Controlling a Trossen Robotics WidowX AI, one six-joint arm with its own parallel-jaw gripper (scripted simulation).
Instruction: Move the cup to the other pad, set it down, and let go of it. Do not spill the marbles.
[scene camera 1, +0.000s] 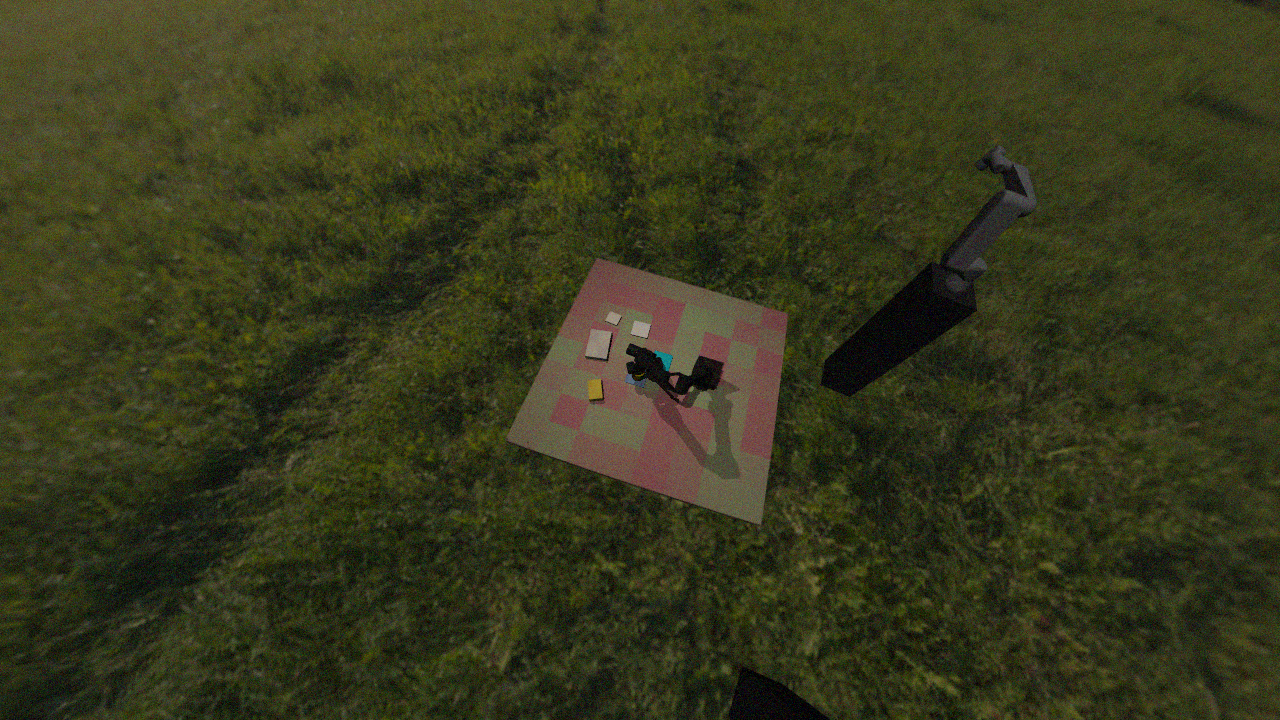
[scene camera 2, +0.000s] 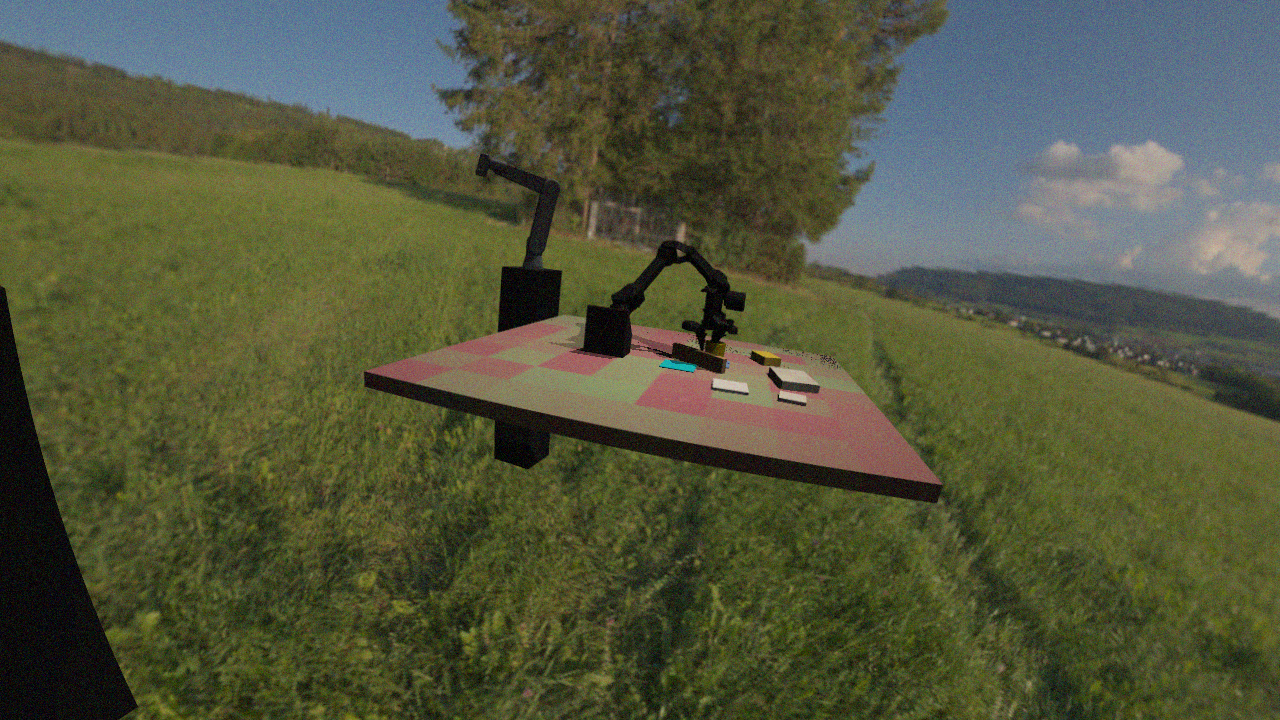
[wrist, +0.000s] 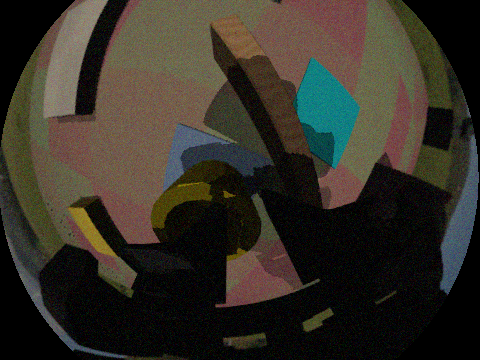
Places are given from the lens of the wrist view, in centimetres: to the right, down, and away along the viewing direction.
my gripper (wrist: 243, 197): 0, 2, 10
cyan pad (wrist: 327, 112): 11, -8, 11
brown wooden bar (wrist: 240, 57): 0, -7, 5
pale blue pad (wrist: 189, 145): -5, -3, 11
The marked spots on the pale blue pad and the brown wooden bar are 9 cm apart.
